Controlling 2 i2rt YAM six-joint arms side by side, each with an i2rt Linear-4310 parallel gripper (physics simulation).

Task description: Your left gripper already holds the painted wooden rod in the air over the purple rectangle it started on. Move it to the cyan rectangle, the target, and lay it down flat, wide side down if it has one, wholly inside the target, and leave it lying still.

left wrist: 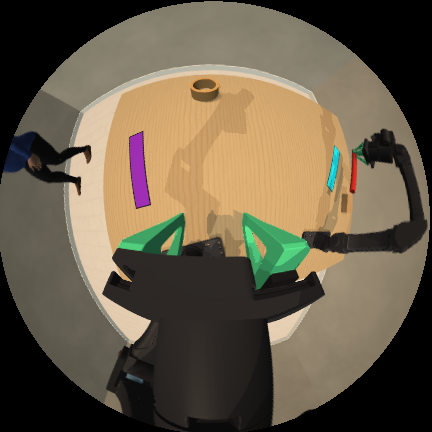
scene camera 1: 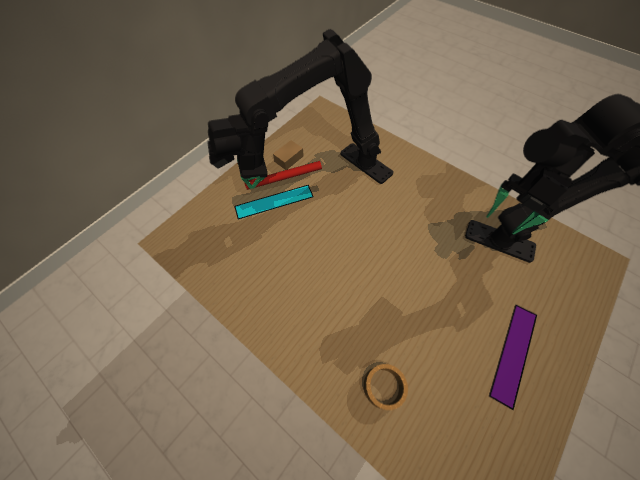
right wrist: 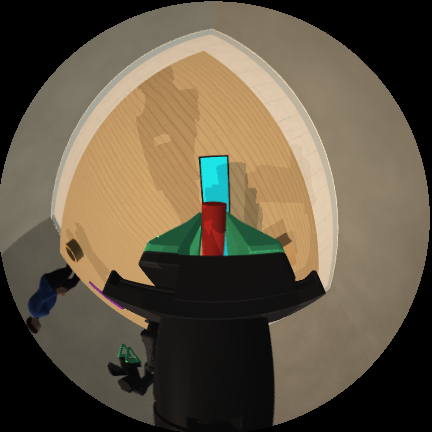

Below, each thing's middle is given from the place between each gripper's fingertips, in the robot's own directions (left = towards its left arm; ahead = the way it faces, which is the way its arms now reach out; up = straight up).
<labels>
My right hand is 8 cm past the red rod [right wrist: 213,213], 6 cm to the right of it and 1 cm below it. From my right hand the other things lie so: cyan rectangle [scene camera 1: 298,194] 5 cm behind, 2 cm to the left, 12 cm below; purple rectangle [scene camera 1: 509,372] 9 cm behind, 83 cm to the left, 12 cm below.
Now: left hand 230 mm to the right of the purple rectangle, 230 mm above it and 140 mm short of it. From my left hand the other things lie so: cyan rectangle 580 mm to the right, 230 mm below, 180 mm ahead; then red rod 550 mm to the right, 150 mm ahead, 100 mm below.
</labels>
